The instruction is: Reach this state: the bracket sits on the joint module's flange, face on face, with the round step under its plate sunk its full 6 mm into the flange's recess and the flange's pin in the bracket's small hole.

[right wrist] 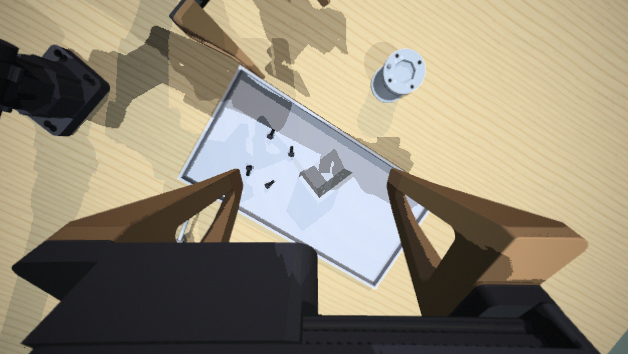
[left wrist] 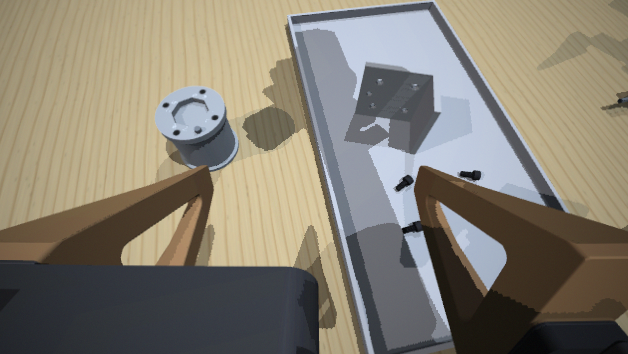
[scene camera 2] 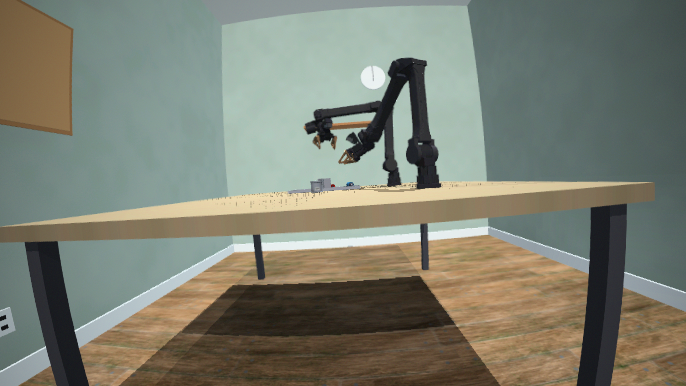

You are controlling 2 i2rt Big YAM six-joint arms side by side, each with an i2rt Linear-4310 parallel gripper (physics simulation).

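Pixels of known places: left gripper, fingertip midpoint: (right wrist: 294,42) (left wrist: 313,177) (scene camera 2: 341,163); right gripper, fingertip midpoint: (right wrist: 314,176) (scene camera 2: 327,149); left arm's base at its link origin: (scene camera 2: 428,187); right arm's base at its link origin: (right wrist: 67,94) (scene camera 2: 394,185).
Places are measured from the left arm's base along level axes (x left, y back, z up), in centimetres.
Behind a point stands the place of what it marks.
The grey joint module (scene camera 2: 316,186) @(z 3.1, x -22.7, y -53.0 cm) (left wrist: 207,150) @(z 3.4, x -26.5, y -51.3 cm) (right wrist: 404,70) @(z 5.4, x -24.9, y -53.9 cm) stands upright on the table beside the tray, its flange facing up with recess, pin and holes showing. The grey angled bracket (scene camera 2: 325,183) @(z 4.3, x -47.7, y -56.0 cm) (left wrist: 395,95) @(z 4.1, x -45.3, y -57.5 cm) (right wrist: 332,184) @(z 5.7, x -45.1, y -57.5 cm) rests in the tray, apart from the module; one plate with small holes shows in the left wrist view. The step under its plate cannot be made out. My left gripper (scene camera 2: 346,158) @(z 14.9, x -36.4, y -42.5 cm) (left wrist: 313,177) @(z 14.9, x -36.4, y -42.5 cm) is open and empty, high above the table. My right gripper (scene camera 2: 326,148) @(z 24.7, x -44.8, y -52.2 cm) (right wrist: 314,176) @(z 24.7, x -44.8, y -52.2 cm) is open and empty, high above the tray.
The shallow tray (left wrist: 400,35) @(z 0.4, x -49.2, y -72.2 cm) (right wrist: 345,240) @(z 0.4, x -51.7, y -68.0 cm) has low walls and holds several black screws (left wrist: 471,175) @(z 1.0, x -52.8, y -49.7 cm) (right wrist: 291,151) @(z 1.1, x -45.7, y -48.9 cm). A thin metal tool (right wrist: 184,231) @(z 2.2, x -68.9, y -44.2 cm) lies outside it, partly hidden. A black arm base (right wrist: 65,90) @(z 4.0, x -61.1, y -18.4 cm) stands at the left of the right wrist view. A left gripper finger (right wrist: 215,40) @(z 19.4, x -42.2, y -39.4 cm) shows near the tray's corner.
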